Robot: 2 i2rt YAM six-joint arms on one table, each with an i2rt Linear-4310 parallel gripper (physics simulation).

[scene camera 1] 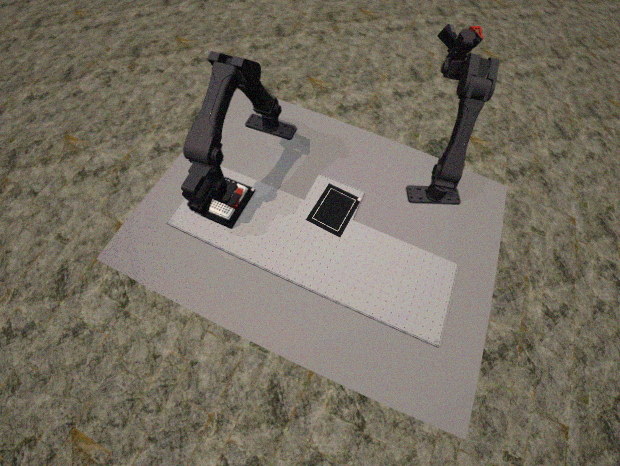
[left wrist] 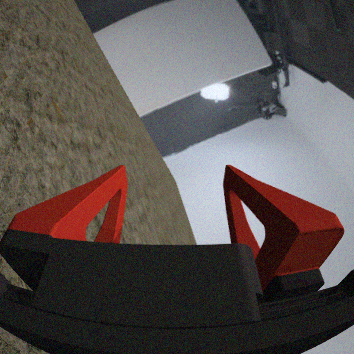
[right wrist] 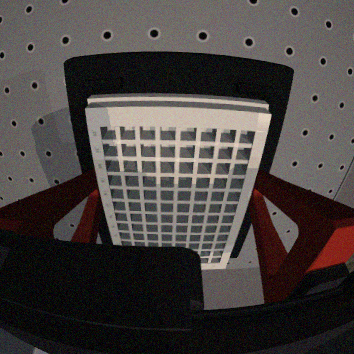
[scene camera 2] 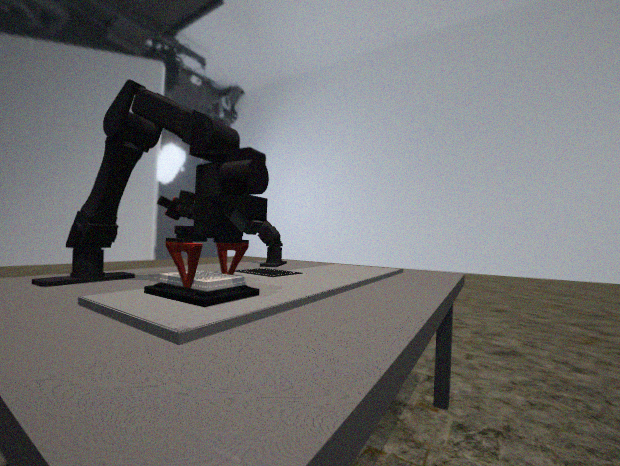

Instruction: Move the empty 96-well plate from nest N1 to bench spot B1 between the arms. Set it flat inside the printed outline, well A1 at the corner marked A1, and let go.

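Observation:
The white 96-well plate is at the black nest N1 at the left end of the perforated board. My right gripper is shut on the plate, one red finger on each long side. The plate is level and low over the nest; I cannot tell whether it still touches. The black B1 spot with its white outline lies bare between the arm bases. My left gripper is open and empty, raised high and pointing away from the table.
The light perforated board runs along the grey table. The left arm's base stands right of B1 and the right arm's base stands behind the nest. The table edge drops to the floor on the right in scene camera 2.

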